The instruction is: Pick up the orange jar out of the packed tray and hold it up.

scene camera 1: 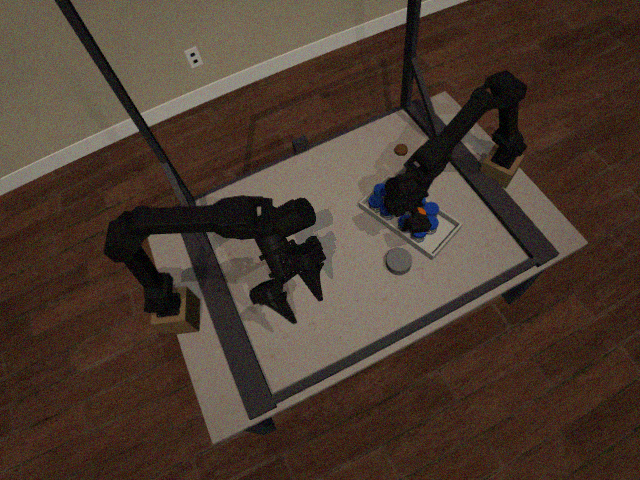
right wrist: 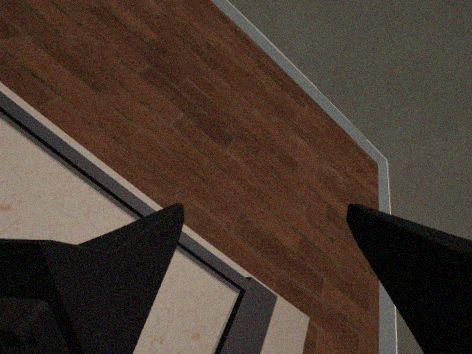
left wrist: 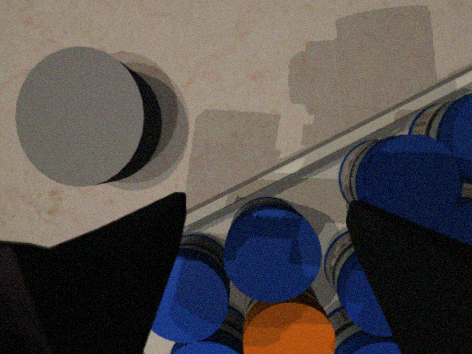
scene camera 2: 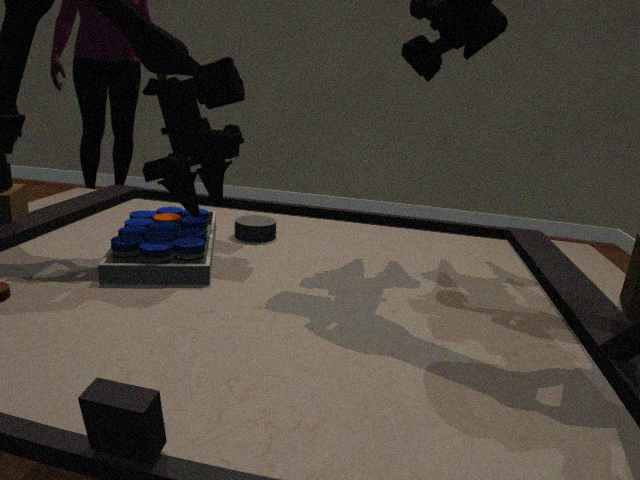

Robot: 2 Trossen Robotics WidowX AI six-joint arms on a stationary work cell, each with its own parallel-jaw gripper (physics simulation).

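Pixels of known places: left gripper, between the fingertips: (scene camera 1: pixel 399 222) (left wrist: pixel 267 207) (scene camera 2: pixel 208 211); right gripper, between the fingertips: (scene camera 1: pixel 308 311) (right wrist: pixel 264 211) (scene camera 2: pixel 446 68); left arm's base, origin of its link: (scene camera 1: pixel 503 158); right arm's base, origin of its link: (scene camera 1: pixel 168 305).
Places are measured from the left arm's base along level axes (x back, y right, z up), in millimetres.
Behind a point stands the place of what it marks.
Note:
The orange jar (scene camera 1: pixel 421 210) {y 125, x -304, z -22 mm} (scene camera 2: pixel 166 217) {y 130, x -318, z -22 mm} (left wrist: pixel 289 330) {y 130, x -325, z -22 mm} stands upright among blue-lidded jars (scene camera 1: pixel 379 189) {y 274, x -308, z -22 mm} (scene camera 2: pixel 156 250) {y 294, x -306, z -23 mm} (left wrist: pixel 272 255) in the shallow tray (scene camera 1: pixel 447 240) {y 12, x -340, z -43 mm} (scene camera 2: pixel 155 274) {y 300, x -303, z -54 mm} (left wrist: pixel 325 146) {y 196, x -388, z -41 mm}. My left gripper (scene camera 1: pixel 416 217) (scene camera 2: pixel 205 209) {y 155, x -385, z -7 mm} (left wrist: pixel 267 207) {y 155, x -385, z -7 mm} is open and empty, low over the tray. In the left wrist view its fingertips lie either side of a blue jar, with the orange lid nearer the bottom edge, partly cut off. One fingertip hides part of a blue lid in scene camera 2. My right gripper (scene camera 1: pixel 308 310) {y 124, x -810, z 255 mm} (right wrist: pixel 264 211) {y 124, x -810, z 255 mm} is open and empty, away from the tray.
A grey round disc (scene camera 1: pixel 398 259) {y 98, x -476, z -39 mm} (scene camera 2: pixel 255 227) {y 133, x -468, z -42 mm} (left wrist: pixel 80 116) {y 98, x -473, z -40 mm} lies beside the tray. A small brown-orange round thing (scene camera 1: pixel 400 149) {y 319, x -104, z -58 mm} (scene camera 2: pixel 4 290) {y 326, x -120, z -57 mm} lies on its other side. A dark block (scene camera 1: pixel 299 143) {y 610, x -297, z -18 mm} (scene camera 2: pixel 121 418) {y 631, x -289, z -24 mm} stands at the table edge. Dark frame rails border the table.

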